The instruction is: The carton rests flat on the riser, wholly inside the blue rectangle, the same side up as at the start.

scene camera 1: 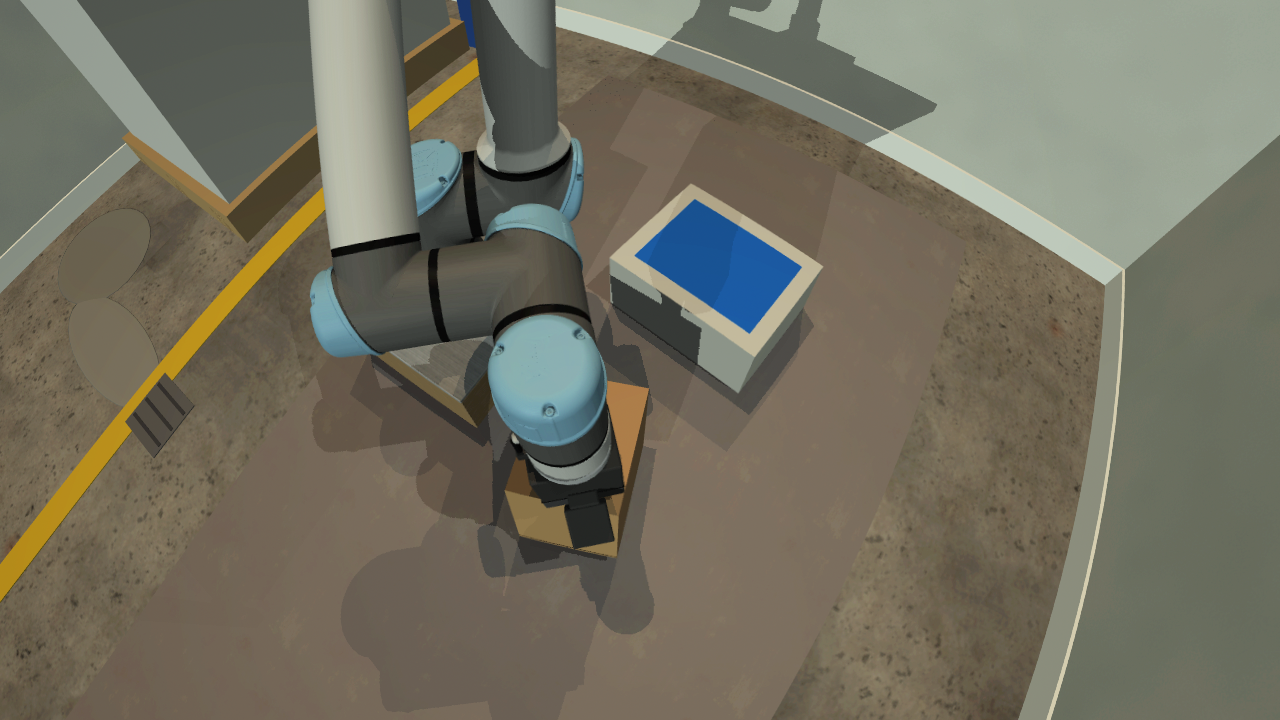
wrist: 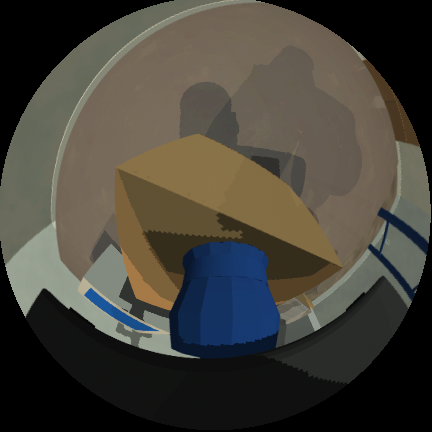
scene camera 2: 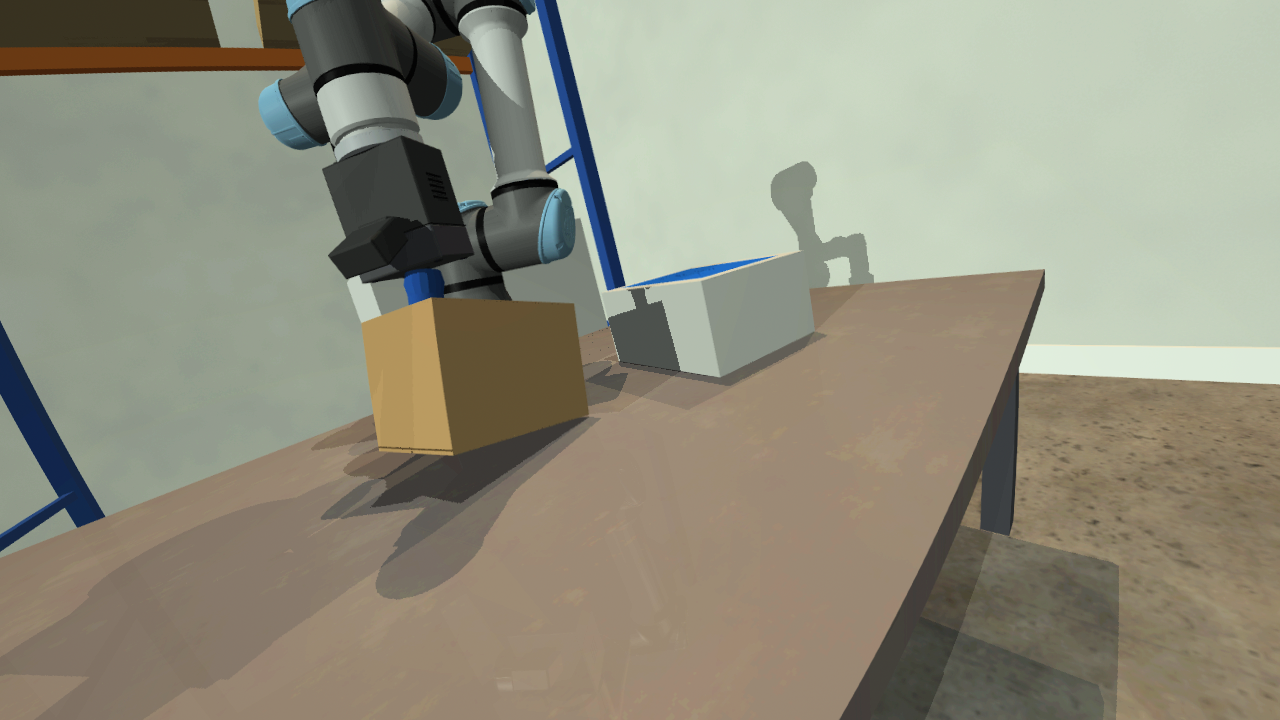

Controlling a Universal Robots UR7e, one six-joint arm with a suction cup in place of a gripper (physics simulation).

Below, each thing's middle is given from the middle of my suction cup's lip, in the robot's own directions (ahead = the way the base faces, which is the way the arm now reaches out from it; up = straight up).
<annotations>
Now: the brown carton (scene camera 2: pixel 447 375) 3 cm behind my suction cup, 3 cm to the left of it and 9 cm below it. Round my suction cup: riser (scene camera 1: pixel 720 288) 5 cm behind, 38 cm to the left, 12 cm below.
</annotations>
